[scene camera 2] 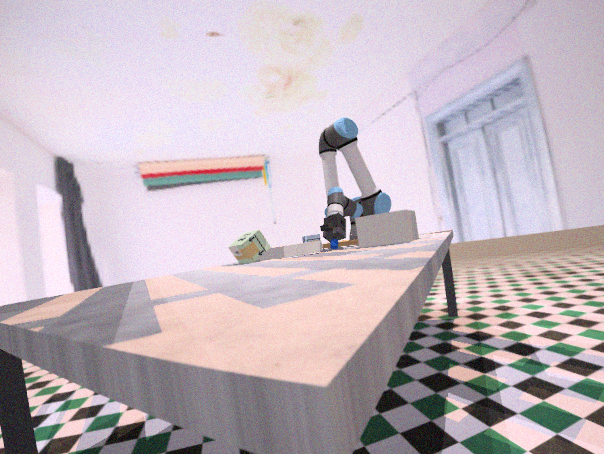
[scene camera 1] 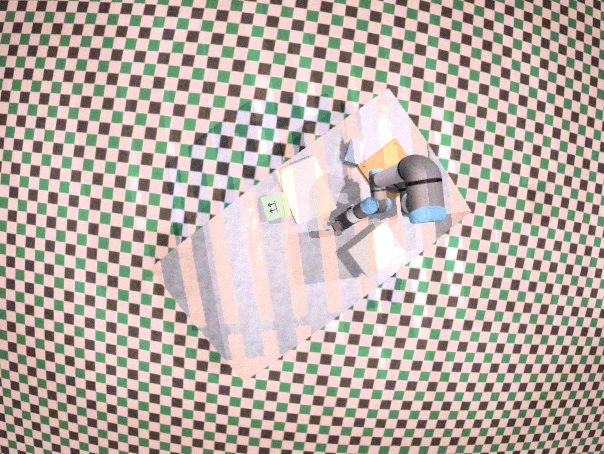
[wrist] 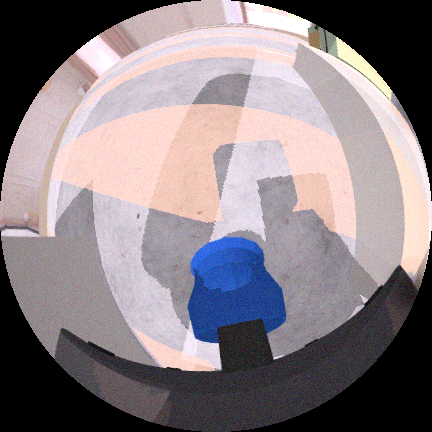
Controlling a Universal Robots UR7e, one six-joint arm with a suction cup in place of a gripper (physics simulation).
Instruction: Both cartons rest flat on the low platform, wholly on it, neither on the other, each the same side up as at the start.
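Frame: origin at the arm's base, x ahead, y left, z up, level; centimetres.
Seen in the pictures: hand, its tool point: [scene camera 2: 334, 247] [wrist: 227, 267].
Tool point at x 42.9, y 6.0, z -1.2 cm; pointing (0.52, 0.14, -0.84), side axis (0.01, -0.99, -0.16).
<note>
Offsets run from my tool point to a thing's middle. Level surfaces: height alone.
A pale green carton with black arrows @(dx +24.2, dy -26.7, dz +5.2 cm) [scene camera 1: 272, 206] [scene camera 2: 249, 246] [wrist: 323, 41] stands tilted against the far-left side of a pale block. A small blue carton @(dx -28.3, dy -31.2, dz +2.9 cm) [scene camera 1: 351, 153] [scene camera 2: 311, 238] is beside the flat orange board [scene camera 1: 383, 157] [scene camera 2: 350, 243], which looks like the low platform; whether the blue carton lies flat is unclear. My gripper, a blue suction cup [scene camera 2: 334, 244] [wrist: 227, 255], points down low over the table between the pale block and the tall grey box. No carton shows on the cup. The arm hides the cup in the first scene view and covers part of the board.
The pale block @(dx +5.3, dy -26.4, dz +1.2 cm) [scene camera 1: 307, 192] [scene camera 2: 301, 249] [wrist: 377, 165] is on one side of the cup. The tall grey box @(dx -10.9, dy +21.3, dz +4.8 cm) [scene camera 1: 375, 250] [scene camera 2: 387, 229] [wrist: 50, 290] is on the other, near the table's edge. The striped table @(dz -1.2 cm) [scene camera 1: 240, 300] [scene camera 2: 240, 340] extends beyond them.
</note>
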